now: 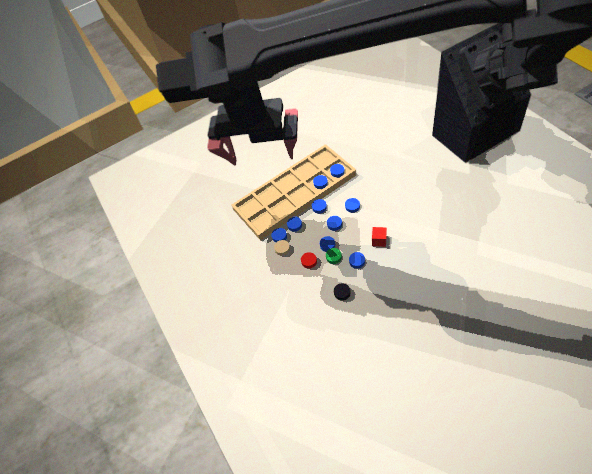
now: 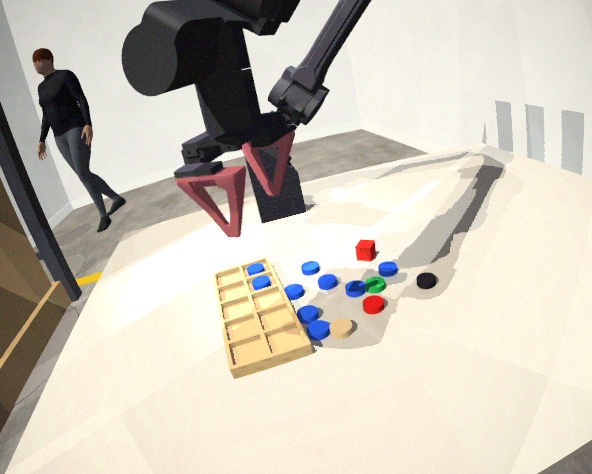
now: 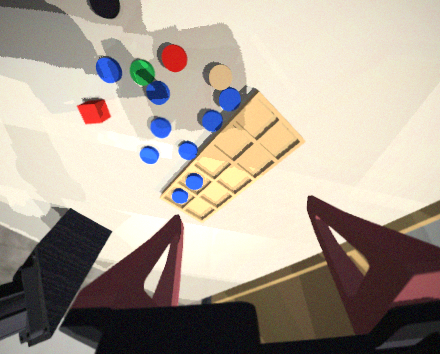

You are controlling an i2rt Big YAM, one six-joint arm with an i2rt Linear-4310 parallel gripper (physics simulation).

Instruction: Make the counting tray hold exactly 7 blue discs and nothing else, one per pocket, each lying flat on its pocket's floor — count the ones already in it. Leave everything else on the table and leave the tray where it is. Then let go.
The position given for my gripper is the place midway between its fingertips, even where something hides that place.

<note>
My gripper (image 2: 255, 214) is open, with nothing in its grasp. Also in view: a wooden counting tray (image 2: 260, 329).
The wooden counting tray is seen too in image 1 (image 1: 288, 194) and in image 3 (image 3: 257, 137). My gripper also shows in image 1 (image 1: 263, 159) and in image 3 (image 3: 242, 211).
</note>
